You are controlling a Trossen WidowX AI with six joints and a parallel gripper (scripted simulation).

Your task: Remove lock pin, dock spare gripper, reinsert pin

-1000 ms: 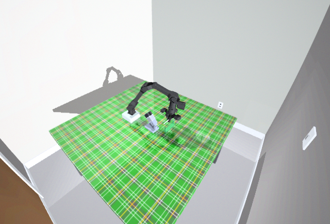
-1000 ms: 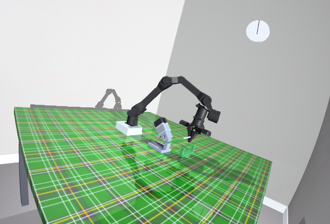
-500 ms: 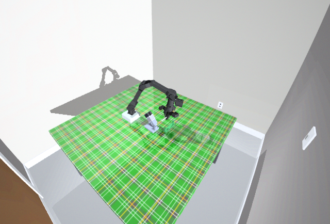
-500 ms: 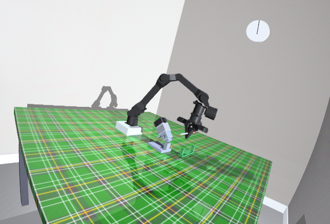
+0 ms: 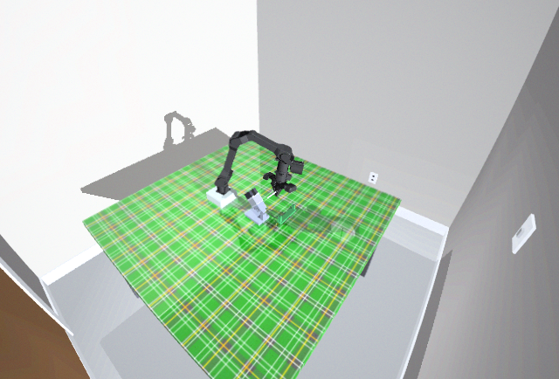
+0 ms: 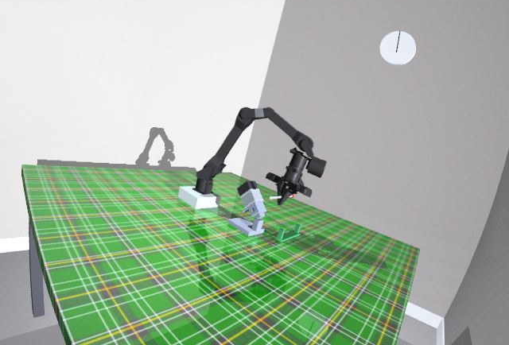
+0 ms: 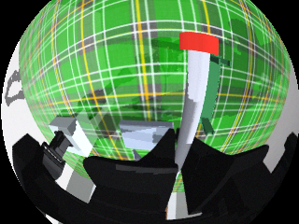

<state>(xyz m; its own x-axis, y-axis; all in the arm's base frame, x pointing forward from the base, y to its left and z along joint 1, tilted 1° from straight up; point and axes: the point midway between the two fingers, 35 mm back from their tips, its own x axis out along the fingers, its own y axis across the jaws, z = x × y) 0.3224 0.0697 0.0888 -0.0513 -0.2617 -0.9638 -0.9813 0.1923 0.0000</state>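
Right now the light grey mount is 40 mm behind my gripper tip, 100 mm to the right of it and 40 mm below it. From my gripper tip the other things lie so: spare gripper 70 mm behind, 100 mm to the right, 20 mm above; then green u-shaped cradle 70 mm ahead, 10 mm to the right, 80 mm below.
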